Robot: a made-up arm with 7 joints.
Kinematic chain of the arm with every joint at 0, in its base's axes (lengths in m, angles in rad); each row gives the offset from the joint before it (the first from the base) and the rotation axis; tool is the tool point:
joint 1: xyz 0 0.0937 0 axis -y
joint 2: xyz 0 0.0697 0 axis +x
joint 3: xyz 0 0 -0.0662 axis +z
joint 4: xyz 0 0 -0.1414 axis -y
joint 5: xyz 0 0 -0.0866 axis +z
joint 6: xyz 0 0 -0.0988 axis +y
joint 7: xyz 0 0 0 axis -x
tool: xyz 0 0 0
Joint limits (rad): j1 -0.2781..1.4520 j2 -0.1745..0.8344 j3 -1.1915..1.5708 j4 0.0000..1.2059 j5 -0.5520..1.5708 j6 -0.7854..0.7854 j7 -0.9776..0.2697
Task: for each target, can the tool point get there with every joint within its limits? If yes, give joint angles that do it. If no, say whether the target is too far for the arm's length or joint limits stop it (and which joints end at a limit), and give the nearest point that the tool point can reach.
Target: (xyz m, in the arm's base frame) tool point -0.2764 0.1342 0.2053
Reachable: no: joint limits stop it (at a limit: joint 1, joint 2, joint 4) | nearest point 0.0987 0.4549 0.1010 | short by 0.504 m
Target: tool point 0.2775 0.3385 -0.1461
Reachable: yes | joints 0.8094 0.2119 0.8988 0.8371 0.5546 -0.6309 -0.0027
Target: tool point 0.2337 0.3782 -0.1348
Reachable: yes | joints 0.5758 0.4243 0.6687 1.0020 1.0605 -0.4738 -0.2471
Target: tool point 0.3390 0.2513 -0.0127
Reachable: yes | joints 1.2577 0.6195 -0.9066 0.9409 0.5997 -0.2691 0.0847
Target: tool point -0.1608 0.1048 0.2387
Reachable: no: joint limits stop it (at a limit: joint 1, joint 2, joint 4) | nearest point 0.1481 0.4147 0.1409 | short by 0.448 m
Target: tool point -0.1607 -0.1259 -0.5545
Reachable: no: too far | nearest point -0.0740 0.0326 -0.3549 | short by 0.269 m
